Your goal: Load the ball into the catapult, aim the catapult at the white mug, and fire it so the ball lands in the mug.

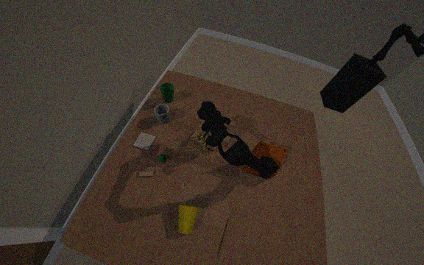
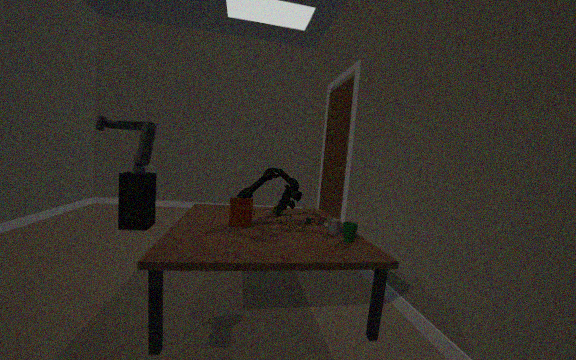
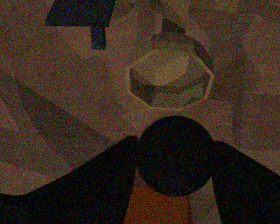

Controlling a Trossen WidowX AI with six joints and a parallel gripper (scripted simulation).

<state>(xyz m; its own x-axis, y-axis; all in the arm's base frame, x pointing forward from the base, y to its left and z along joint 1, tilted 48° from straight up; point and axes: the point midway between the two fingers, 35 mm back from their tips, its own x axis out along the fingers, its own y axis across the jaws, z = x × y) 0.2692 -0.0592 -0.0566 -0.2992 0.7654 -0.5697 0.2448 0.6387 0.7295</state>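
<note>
The wooden catapult lies 70 mm ahead of my gripper tip and 50 mm below it. Also, from my gripper tip: green ball 290 mm ahead, 170 mm to the left, 80 mm below; white mug 400 mm ahead, 110 mm to the right, 70 mm below; dark ball 10 mm above.
</note>
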